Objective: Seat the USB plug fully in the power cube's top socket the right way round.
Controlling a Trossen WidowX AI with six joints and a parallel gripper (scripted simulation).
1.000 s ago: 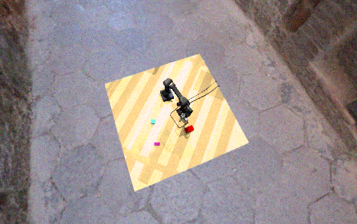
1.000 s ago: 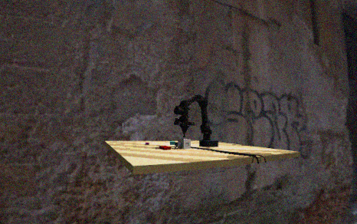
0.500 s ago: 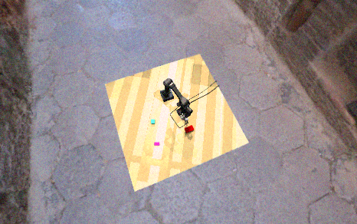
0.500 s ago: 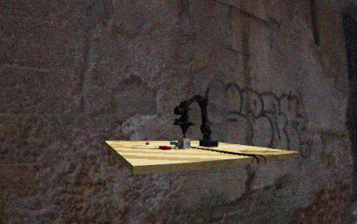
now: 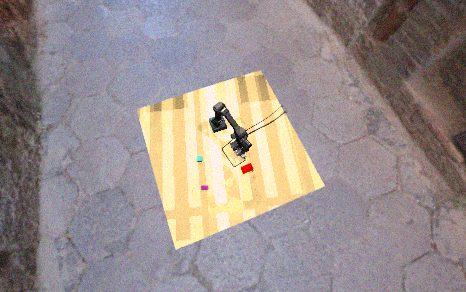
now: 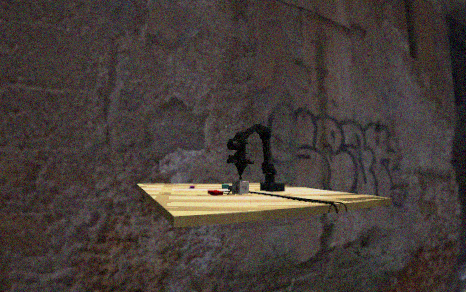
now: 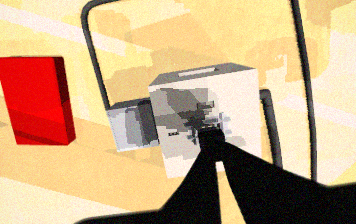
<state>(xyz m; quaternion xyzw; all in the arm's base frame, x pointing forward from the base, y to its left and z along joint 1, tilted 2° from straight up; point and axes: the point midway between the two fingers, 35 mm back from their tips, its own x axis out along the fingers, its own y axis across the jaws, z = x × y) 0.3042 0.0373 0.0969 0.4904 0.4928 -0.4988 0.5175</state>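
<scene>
The USB plug is 20 mm below my gripper tip. From my gripper tip the other things lie so: cyan block (320 mm to the right, 120 mm behind, 100 mm below); red block (170 mm ahead, 110 mm below, 30 mm to the right); purple block (410 mm to the right, 120 mm ahead, 110 mm below).
</scene>
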